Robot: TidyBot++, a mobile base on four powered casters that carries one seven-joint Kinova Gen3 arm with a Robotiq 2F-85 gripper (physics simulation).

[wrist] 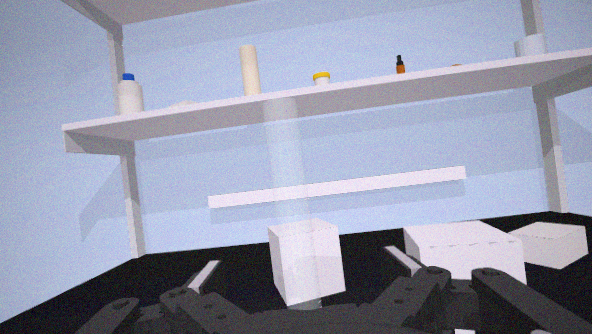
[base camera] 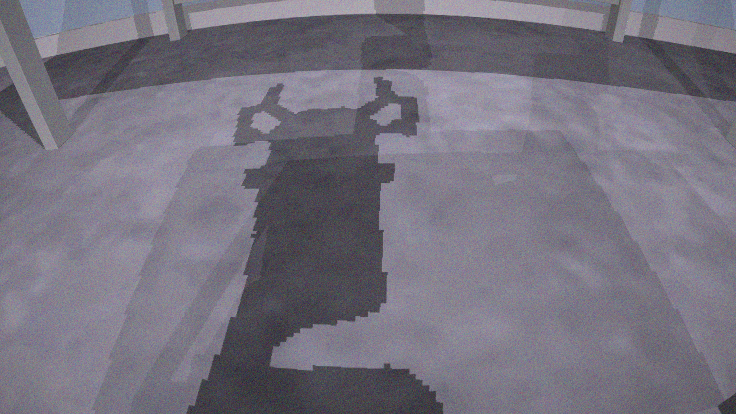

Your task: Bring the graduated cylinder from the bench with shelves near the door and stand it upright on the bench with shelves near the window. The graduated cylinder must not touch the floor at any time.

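Frame: origin at the arm's base, x ahead, y left, z up, level; metres.
Where they show: gripper, fingertip midpoint: (wrist: 303, 271).
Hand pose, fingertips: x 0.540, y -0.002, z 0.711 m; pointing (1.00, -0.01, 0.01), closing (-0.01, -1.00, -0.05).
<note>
After its pixels a point has its place.
The graduated cylinder (wrist: 286, 160) {z 0.779, x 0.710, y 0.001 m}, tall, clear and faint, stands upright, slightly slanted in the tilted wrist view, on the black bench top (wrist: 364, 260) {z 0.518, x 1.089, y -0.162 m} of a bench with shelves. Its upper end shows against the shelf board (wrist: 200, 119) {z 0.956, x 1.232, y 0.249 m}, and its foot is partly hidden by the gripper's body. My gripper (wrist: 303, 271) {z 0.711, x 0.540, y -0.002 m} is open and empty, with its fingers wide apart. The cylinder is in front of it, between the two fingers in the picture but apart from both. The base camera shows the shadow of the arm and the spread fingers on the floor.
White boxes (wrist: 327, 260) {z 0.585, x 0.928, y -0.053 m} (wrist: 465, 250) {z 0.639, x 0.731, y -0.209 m} (wrist: 552, 245) {z 0.562, x 0.900, y -0.485 m} stand on the bench behind and right of the cylinder. The shelf holds a blue-capped bottle (wrist: 131, 97) {z 1.066, x 1.284, y 0.478 m}, a cream cylinder (wrist: 250, 70) {z 1.075, x 1.201, y 0.077 m}, a yellow-lidded jar (wrist: 321, 78) {z 1.018, x 1.172, y -0.123 m} and a dropper bottle (wrist: 400, 66) {z 1.030, x 1.182, y -0.360 m}. Bench legs (base camera: 177, 23) {z -0.339, x 1.373, y 0.550 m} (base camera: 619, 23) {z -0.333, x 1.228, y -0.837 m} (base camera: 38, 87) {z -0.263, x 0.752, y 0.614 m} stand ahead and left.
</note>
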